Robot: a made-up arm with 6 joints.
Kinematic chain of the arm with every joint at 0, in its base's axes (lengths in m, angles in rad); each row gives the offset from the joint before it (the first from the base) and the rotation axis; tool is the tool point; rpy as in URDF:
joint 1: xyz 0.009 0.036 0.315 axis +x
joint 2: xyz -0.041 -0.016 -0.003 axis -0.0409 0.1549 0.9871
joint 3: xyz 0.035 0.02 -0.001 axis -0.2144 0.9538 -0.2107
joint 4: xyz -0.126 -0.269 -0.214 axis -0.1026 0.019 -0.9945
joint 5: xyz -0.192 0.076 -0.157 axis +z
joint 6: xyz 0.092 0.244 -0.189 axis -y
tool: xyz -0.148 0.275 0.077 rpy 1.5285 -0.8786 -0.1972
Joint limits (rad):
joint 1: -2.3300..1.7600
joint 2: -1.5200..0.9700
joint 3: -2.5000..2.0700
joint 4: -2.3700..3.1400
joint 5: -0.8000..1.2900
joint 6: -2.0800..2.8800
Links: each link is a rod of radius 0.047 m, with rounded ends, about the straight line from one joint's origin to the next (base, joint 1, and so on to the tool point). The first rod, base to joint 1, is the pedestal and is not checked.
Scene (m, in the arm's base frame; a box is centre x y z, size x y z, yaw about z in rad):
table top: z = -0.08
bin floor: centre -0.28 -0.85 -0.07 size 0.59 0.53 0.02 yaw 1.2
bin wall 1: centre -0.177 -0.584 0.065 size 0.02 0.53 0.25 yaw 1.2
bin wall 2: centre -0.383 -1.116 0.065 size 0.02 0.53 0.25 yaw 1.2
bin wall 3: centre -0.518 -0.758 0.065 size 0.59 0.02 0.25 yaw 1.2
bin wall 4: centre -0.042 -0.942 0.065 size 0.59 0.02 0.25 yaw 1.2
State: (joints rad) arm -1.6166 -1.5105 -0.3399 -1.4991 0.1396 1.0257
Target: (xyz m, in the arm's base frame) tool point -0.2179 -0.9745 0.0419
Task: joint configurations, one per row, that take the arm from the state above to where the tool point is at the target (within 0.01 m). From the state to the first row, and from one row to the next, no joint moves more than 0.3 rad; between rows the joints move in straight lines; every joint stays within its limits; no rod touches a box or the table.
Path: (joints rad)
1: -1.5539 -1.5200 -0.4265 -1.3655 0.1222 1.1150

